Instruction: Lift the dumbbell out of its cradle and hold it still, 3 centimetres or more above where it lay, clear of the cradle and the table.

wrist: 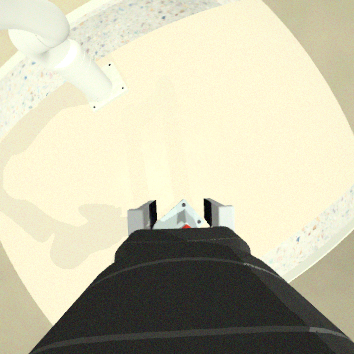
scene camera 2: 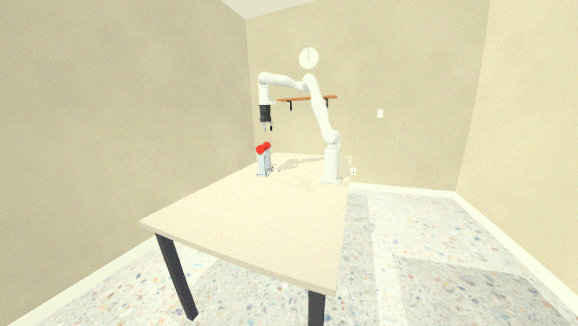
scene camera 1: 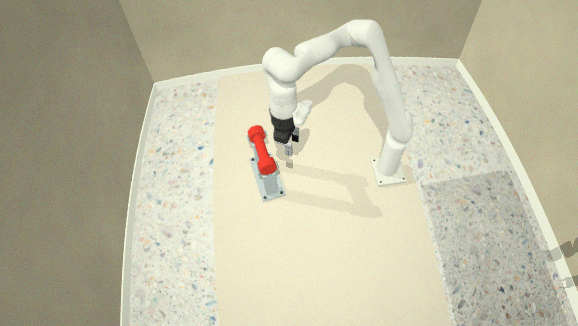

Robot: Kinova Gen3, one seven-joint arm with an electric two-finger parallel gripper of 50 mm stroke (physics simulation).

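Frame: origin at the arm's base, x up, y right, z ahead, level; metres.
Where they show: gripper, fingertip midpoint: [wrist: 179, 208] [scene camera 2: 268, 131] [scene camera 1: 292, 147]; arm's base at its link origin: [wrist: 99, 88] [scene camera 2: 329, 177] [scene camera 1: 386, 167].
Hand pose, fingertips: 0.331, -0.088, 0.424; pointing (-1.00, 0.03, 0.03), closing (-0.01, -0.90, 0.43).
Things, the pixels of their top centre, and the offset from my fingertips, as dx, dy, dz. Level surfaces: height alone.
- red dumbbell at its top centre: [scene camera 1: 260, 144] [scene camera 2: 263, 143] -0.107, +0.101, +0.112
- pale grey cradle at its top centre: [scene camera 1: 261, 150] [scene camera 2: 263, 148] -0.147, +0.101, +0.112
- table at its surface level: dx -0.344
The red dumbbell [scene camera 1: 262, 149] [scene camera 2: 263, 147] lies across the tops of the two posts of the pale grey cradle [scene camera 1: 270, 186] [scene camera 2: 261, 164], which stands on the table [scene camera 1: 320, 260] [scene camera 2: 250, 210]. My gripper [scene camera 1: 292, 143] [scene camera 2: 268, 129] [wrist: 179, 208] is open and empty. It points down and hangs above the dumbbell's height in the scene camera 2 view, and to the right of the dumbbell in the scene camera 1 view. In the wrist view a corner of the cradle [wrist: 170, 219] and a small red part of the dumbbell [wrist: 186, 227] show between the fingers; the gripper body hides the rest.
The arm's base [scene camera 1: 390, 172] [scene camera 2: 331, 167] [wrist: 100, 92] is bolted to the table, to the right of the cradle in both scene views. A wooden shelf [scene camera 2: 300, 99] and a round clock [scene camera 2: 308, 58] are on the wall behind.
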